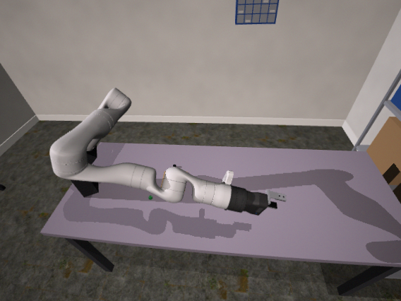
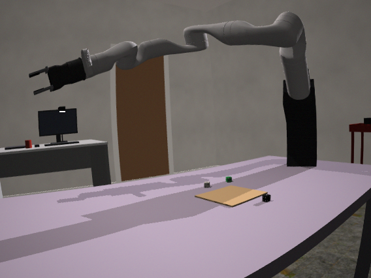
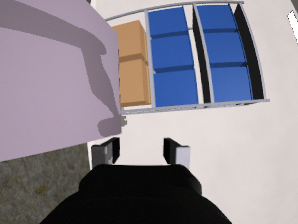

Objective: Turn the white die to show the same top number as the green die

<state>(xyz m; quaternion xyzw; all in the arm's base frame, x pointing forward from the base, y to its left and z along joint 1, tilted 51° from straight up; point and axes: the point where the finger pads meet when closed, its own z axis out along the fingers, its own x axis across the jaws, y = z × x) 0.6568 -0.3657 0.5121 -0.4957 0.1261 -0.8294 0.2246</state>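
My hand is 500 mm past the white die, 50 mm to the right of it and 340 mm above it. Round my hand: tan mat: 530 mm behind, 170 mm to the left, 350 mm below; then green die: 590 mm behind, 20 mm to the left, 340 mm below; then black die: 580 mm behind, 270 mm to the left, 340 mm below.
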